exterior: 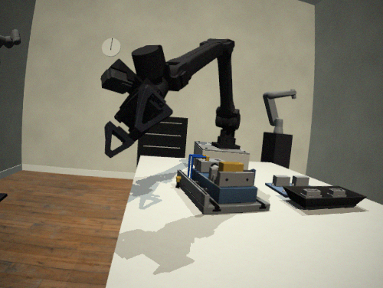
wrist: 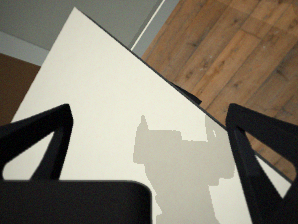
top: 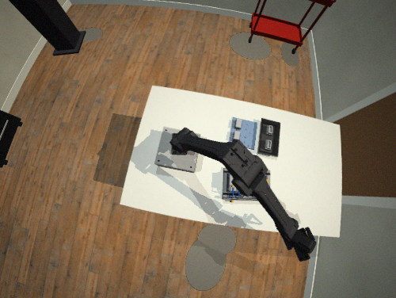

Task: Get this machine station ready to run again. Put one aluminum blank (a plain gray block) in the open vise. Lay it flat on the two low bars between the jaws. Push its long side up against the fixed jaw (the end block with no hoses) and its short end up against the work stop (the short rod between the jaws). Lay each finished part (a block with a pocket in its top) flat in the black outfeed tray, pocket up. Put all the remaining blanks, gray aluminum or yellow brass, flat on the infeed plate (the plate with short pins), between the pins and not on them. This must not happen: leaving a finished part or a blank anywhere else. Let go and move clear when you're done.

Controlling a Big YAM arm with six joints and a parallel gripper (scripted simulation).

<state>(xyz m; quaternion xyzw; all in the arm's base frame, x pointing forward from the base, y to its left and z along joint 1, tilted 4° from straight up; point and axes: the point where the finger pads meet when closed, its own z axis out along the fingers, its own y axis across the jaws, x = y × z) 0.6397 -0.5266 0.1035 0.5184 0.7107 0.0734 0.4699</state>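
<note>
The yellow brass blank is 30 cm to the left of my hand, 17 cm behind it and 8 cm below it. Also, from my hand: light cylinder (31 cm to the left, 25 cm behind, 10 cm below); then vise (31 cm to the left, 24 cm behind, 14 cm below); then dark rod (35 cm to the left, 17 cm behind, 9 cm below).
</note>
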